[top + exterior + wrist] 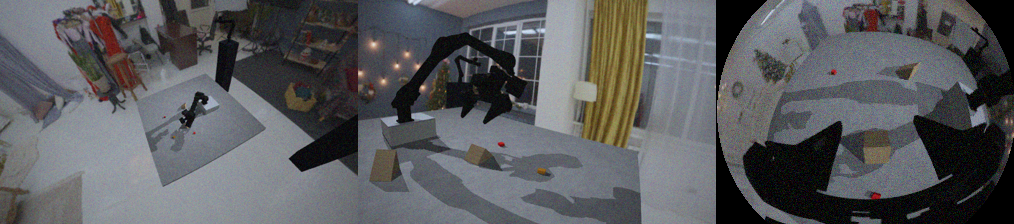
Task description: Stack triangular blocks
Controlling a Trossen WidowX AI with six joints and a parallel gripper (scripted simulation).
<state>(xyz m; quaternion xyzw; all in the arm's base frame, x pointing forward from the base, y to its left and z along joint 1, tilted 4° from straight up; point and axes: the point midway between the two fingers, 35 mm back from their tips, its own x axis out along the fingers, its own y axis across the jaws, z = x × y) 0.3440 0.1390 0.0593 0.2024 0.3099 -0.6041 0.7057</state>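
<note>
The small red brick is 30 mm behind my gripper tip, 170 mm to the left of it and 140 mm below it. Also, from my gripper tip: small orange brick: 200 mm ahead, 100 mm to the left, 140 mm below.
</note>
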